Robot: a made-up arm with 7 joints.
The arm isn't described. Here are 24 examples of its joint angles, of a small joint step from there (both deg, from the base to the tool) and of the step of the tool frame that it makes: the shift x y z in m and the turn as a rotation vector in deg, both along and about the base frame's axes.
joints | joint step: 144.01 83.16 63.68 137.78 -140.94 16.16 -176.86 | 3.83 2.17 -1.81 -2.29 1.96 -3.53 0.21
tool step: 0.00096 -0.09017 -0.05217 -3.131 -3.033 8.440
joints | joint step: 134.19 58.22 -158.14 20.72 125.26 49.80 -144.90 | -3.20 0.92 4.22 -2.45 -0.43 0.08 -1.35
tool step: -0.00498 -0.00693 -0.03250 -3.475 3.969 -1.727
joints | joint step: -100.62 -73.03 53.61 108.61 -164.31 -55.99 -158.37 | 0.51 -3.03 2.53 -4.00 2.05 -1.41 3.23
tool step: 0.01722 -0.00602 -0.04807 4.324 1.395 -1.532
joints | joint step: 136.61 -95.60 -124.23 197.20 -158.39 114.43 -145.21 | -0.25 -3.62 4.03 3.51 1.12 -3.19 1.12
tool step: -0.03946 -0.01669 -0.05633 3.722 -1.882 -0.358
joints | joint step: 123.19 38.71 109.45 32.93 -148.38 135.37 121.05 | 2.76 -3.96 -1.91 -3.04 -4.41 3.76 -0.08
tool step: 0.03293 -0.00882 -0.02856 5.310 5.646 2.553
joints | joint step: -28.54 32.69 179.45 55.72 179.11 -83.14 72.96 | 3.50 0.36 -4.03 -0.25 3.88 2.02 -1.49
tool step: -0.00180 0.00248 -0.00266 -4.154 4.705 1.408
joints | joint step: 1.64 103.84 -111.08 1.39 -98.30 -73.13 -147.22 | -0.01 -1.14 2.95 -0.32 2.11 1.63 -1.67
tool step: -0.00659 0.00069 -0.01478 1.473 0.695 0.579
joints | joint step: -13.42 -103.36 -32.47 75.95 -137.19 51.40 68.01 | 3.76 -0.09 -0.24 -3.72 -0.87 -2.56 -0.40
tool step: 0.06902 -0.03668 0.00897 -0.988 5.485 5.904
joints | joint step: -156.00 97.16 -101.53 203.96 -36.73 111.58 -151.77 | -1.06 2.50 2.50 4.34 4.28 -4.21 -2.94
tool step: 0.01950 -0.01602 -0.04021 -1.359 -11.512 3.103
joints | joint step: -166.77 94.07 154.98 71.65 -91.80 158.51 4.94 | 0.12 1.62 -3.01 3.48 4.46 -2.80 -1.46
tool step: -0.02180 -0.03424 -0.02642 3.183 -6.526 4.660
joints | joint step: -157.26 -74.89 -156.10 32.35 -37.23 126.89 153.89 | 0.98 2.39 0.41 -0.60 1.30 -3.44 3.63
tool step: 0.00227 0.00449 -0.00266 3.517 -5.307 0.308
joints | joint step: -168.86 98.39 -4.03 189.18 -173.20 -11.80 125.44 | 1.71 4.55 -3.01 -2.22 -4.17 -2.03 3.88
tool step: 0.01767 -0.01638 -0.09976 5.200 -7.862 1.184
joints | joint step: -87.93 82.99 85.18 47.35 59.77 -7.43 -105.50 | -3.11 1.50 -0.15 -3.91 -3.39 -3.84 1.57
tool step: -0.02038 -0.00175 -0.00456 -1.860 1.272 -1.285
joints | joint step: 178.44 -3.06 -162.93 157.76 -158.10 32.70 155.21 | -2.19 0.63 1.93 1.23 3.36 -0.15 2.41
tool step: -0.02432 -0.00518 0.00648 1.544 -1.980 5.142
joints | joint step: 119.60 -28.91 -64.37 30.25 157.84 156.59 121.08 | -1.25 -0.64 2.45 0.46 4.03 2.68 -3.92
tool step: 0.00059 -0.00644 0.01472 4.268 3.286 -5.827
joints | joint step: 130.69 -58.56 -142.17 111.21 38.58 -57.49 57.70 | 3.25 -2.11 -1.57 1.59 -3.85 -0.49 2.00
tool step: 0.02117 0.02433 -0.01324 -2.672 -0.144 2.923
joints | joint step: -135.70 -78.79 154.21 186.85 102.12 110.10 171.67 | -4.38 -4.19 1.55 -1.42 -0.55 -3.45 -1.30
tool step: 0.08335 -0.02569 -0.06673 -0.591 4.173 -7.720
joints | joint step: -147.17 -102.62 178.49 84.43 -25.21 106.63 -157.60 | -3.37 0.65 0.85 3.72 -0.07 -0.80 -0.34
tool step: 0.03388 0.02391 -0.01163 3.807 -3.490 -3.669
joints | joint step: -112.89 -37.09 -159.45 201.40 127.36 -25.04 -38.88 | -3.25 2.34 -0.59 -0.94 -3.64 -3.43 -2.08
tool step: 0.00539 -0.04315 0.00661 -2.656 0.292 -8.719
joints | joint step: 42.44 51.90 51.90 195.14 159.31 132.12 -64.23 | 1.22 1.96 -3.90 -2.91 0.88 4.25 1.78
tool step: -0.00381 0.05697 -0.01310 -3.089 -3.391 -0.830
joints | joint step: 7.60 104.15 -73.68 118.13 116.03 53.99 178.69 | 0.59 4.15 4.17 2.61 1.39 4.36 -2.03
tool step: -0.01641 0.04815 -0.09155 7.917 4.602 4.565
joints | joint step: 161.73 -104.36 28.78 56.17 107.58 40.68 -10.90 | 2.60 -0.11 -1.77 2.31 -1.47 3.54 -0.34
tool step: 0.04975 0.00000 0.00858 3.183 2.260 4.018
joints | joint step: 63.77 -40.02 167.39 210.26 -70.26 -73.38 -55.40 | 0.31 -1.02 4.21 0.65 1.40 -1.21 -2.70
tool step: -0.01772 0.01735 0.00264 -3.036 -0.902 4.602
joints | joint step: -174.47 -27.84 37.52 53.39 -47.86 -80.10 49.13 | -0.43 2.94 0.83 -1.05 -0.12 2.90 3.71
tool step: -0.01944 -0.00960 -0.02674 3.690 -7.525 -1.136
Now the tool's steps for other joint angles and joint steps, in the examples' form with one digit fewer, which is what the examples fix.
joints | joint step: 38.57 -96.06 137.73 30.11 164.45 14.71 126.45 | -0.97 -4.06 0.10 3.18 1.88 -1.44 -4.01
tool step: -0.0011 0.0134 -0.0028 1.26 -4.10 1.81
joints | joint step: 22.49 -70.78 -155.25 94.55 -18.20 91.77 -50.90 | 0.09 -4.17 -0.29 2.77 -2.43 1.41 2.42
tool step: 0.0043 0.0124 -0.0280 3.66 0.22 0.17
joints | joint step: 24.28 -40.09 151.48 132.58 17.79 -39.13 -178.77 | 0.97 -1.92 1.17 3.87 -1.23 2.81 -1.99
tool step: 0.0028 -0.0390 0.0066 2.79 -0.93 1.47
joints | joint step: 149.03 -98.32 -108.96 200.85 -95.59 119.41 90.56 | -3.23 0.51 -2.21 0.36 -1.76 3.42 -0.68
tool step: -0.0470 -0.0264 0.0209 -0.49 3.81 -4.33
